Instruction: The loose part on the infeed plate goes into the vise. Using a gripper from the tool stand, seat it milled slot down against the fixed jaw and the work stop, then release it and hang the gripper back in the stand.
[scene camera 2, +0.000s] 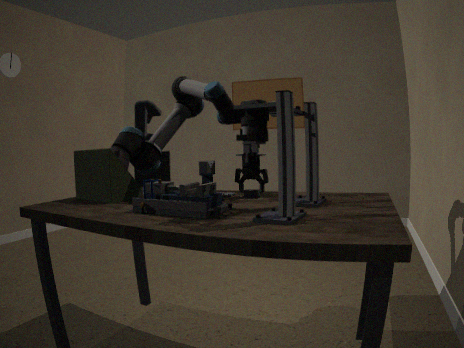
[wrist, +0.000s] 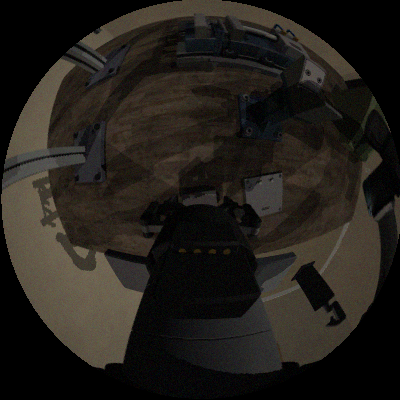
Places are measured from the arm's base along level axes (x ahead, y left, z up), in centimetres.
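Where they show: arm's base at its link origin: (scene camera 2: 112, 168).
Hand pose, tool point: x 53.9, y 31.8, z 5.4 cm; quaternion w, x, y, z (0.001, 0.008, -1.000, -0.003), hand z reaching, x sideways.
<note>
Things, the pixels of their top centre, and the offset from my tool point. "pt": a spot on its surface instead. Level surfaces: height alone.
- loose part at its top centre: (wrist: 199, 202) (scene camera 2: 251, 189) dx +0.1, dy +0.1, dz -16.4 cm
- pale plate with pins, top centre: (wrist: 265, 196) dx -13.7, dy -1.1, dz -18.6 cm
- vise at its top centre: (scene camera 2: 180, 182) dx -7.9, dy -38.9, dz -9.5 cm
- stand's second post at a spot on its surface: (scene camera 2: 312, 155) pt dx +31.0, dy -12.2, dz -1.4 cm
- tabletop at its surface level: dz -19.4 cm
The loose part (scene camera 2: 251, 194) (wrist: 199, 196), a light grey block, lies low at the table beside a pale plate with pins (wrist: 264, 194); what lies under the block and which way its slot faces cannot be told. My gripper (scene camera 2: 251, 186) (wrist: 201, 201), the adaptive one, points straight down over the block, open, with one finger on either side of it. Its fingertips are partly hidden in the wrist view. The vise (scene camera 2: 172, 206) (wrist: 240, 59) stands at the left in the scene view and at the top in the wrist view. The tool stand (scene camera 2: 285, 155) (wrist: 91, 155) rises beside the arm.
A blue-based pedestal (scene camera 2: 207, 169) (wrist: 260, 129) with an angled head stands between the vise and the pinned plate. A green box (scene camera 2: 97, 175) stands near the arm's base. The stand's second post (scene camera 2: 312, 155) is behind the first. The tabletop (scene camera 2: 345, 220) ends close beyond the stand.
</note>
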